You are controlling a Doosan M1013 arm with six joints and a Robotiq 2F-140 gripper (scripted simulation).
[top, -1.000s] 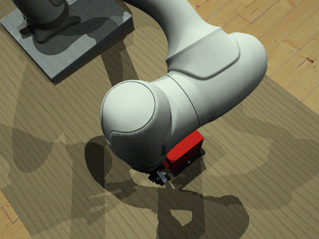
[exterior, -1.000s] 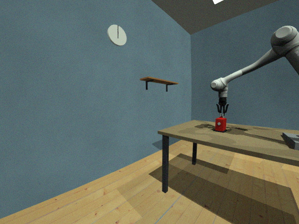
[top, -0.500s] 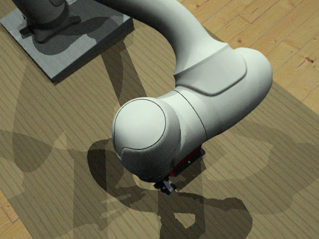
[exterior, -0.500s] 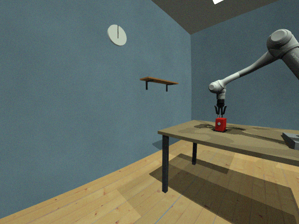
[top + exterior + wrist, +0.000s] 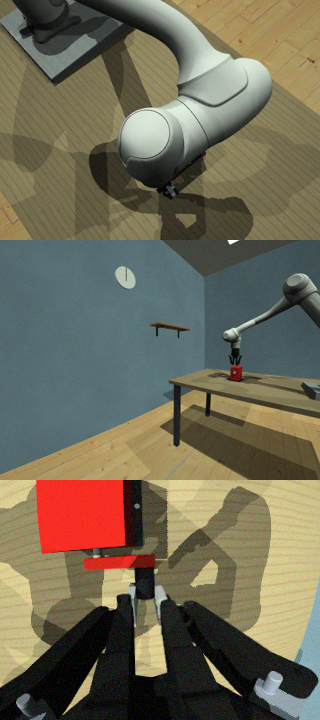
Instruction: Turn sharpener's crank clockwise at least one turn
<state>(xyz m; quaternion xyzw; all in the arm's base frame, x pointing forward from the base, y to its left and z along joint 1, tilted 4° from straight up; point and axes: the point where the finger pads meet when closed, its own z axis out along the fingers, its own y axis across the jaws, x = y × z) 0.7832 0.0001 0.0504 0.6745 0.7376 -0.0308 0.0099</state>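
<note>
Now: the crank knob 20 mm to the left of my hand and 10 mm below it. From my hand the other things lie so: sharpener crank: 20 mm to the left, 10 mm below, 10 mm behind.
</note>
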